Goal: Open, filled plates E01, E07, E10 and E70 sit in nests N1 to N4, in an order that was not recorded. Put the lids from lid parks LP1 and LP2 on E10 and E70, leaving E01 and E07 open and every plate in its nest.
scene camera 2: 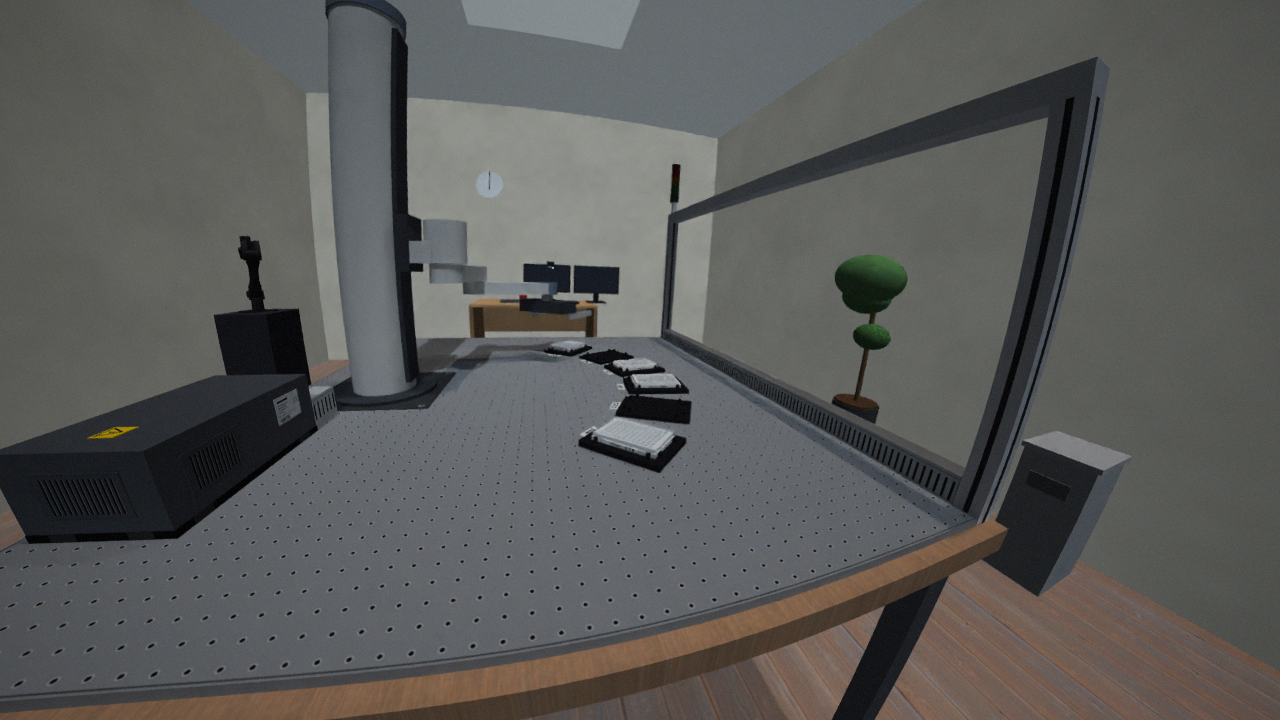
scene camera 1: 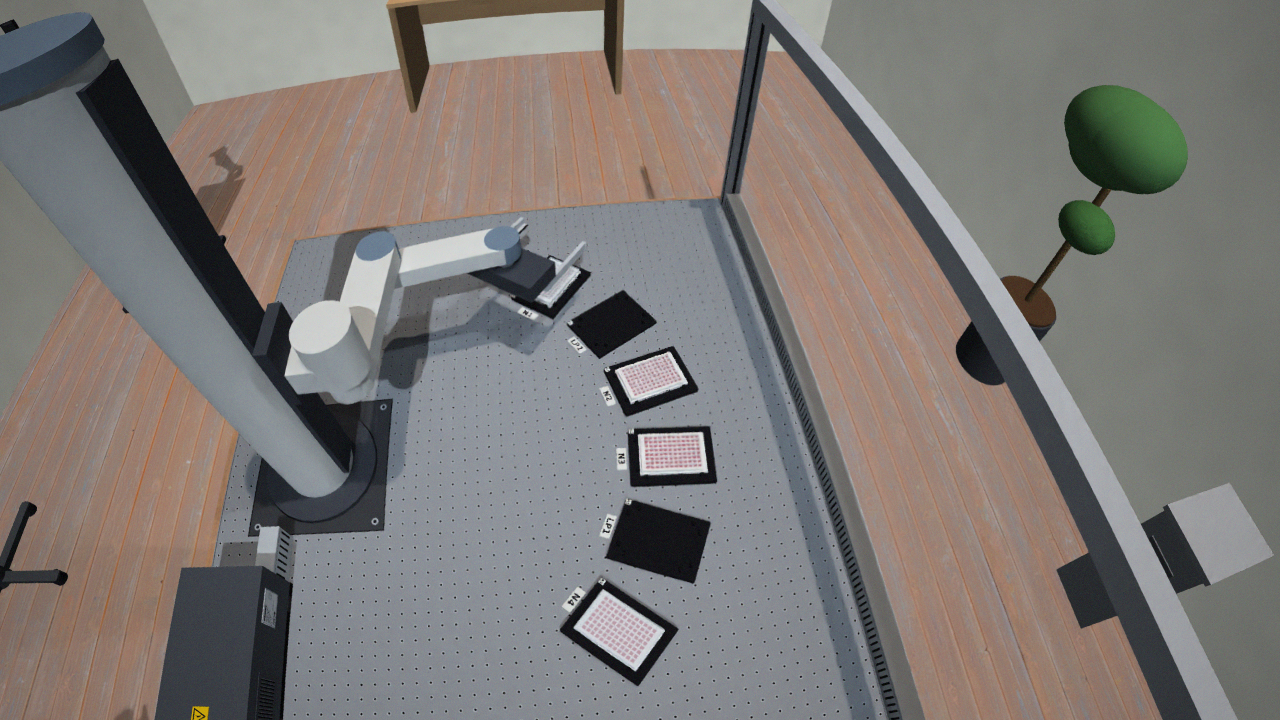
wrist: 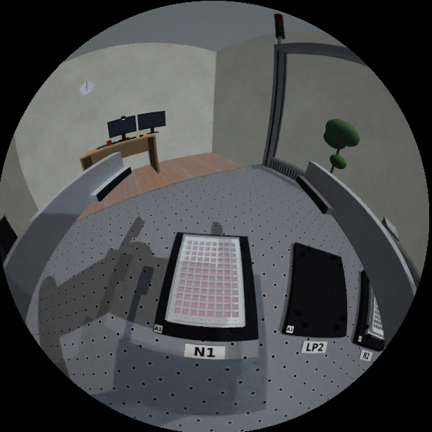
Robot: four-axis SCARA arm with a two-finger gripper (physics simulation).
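Where they show: gripper, between the fingertips: [scene camera 1: 552, 232]; arm's base, origin of its link: [scene camera 2: 387, 393] [scene camera 1: 323, 468].
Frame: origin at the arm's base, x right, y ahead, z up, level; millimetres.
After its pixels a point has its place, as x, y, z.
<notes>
My gripper [scene camera 1: 552, 233] @(-445, 528, 168) [wrist: 213, 157] is open and empty, above nest N1 [wrist: 251, 312] with its fingers wide apart. The plate in N1 [scene camera 1: 563, 282] @(-410, 543, 41) [scene camera 2: 568, 345] @(-393, 510, 41) [wrist: 207, 280] sits flat under a clear lid, whose glassy rim shows in the wrist view. Lid parks LP2 [scene camera 1: 612, 323] @(-288, 644, 23) [scene camera 2: 606, 356] @(-280, 639, 23) [wrist: 317, 290] and LP1 [scene camera 1: 658, 540] @(221, 661, 22) [scene camera 2: 654, 409] @(237, 654, 23) are bare black pads. The N2 plate [scene camera 1: 650, 376] @(-126, 702, 36) [scene camera 2: 633, 365] @(-87, 690, 39) and N3 plate [scene camera 1: 672, 452] @(55, 715, 39) [scene camera 2: 656, 381] @(80, 710, 38) look open. The N4 plate [scene camera 1: 619, 626] @(373, 569, 41) [scene camera 2: 633, 436] @(396, 562, 41) looks paler, as under a clear lid. Plate names are not legible.
The arm's column [scene camera 1: 179, 259] @(40, 64, 626) [scene camera 2: 368, 197] @(69, 29, 472) stands at the left of the perforated table. A dark control box [scene camera 1: 223, 635] @(370, -95, 127) [scene camera 2: 161, 447] @(530, -35, 122) lies near it. A framed guard [scene camera 1: 747, 107] @(-686, 1021, 336) [scene camera 2: 1029, 295] @(702, 1003, 337) runs along the table's right edge, beyond the nests.
</notes>
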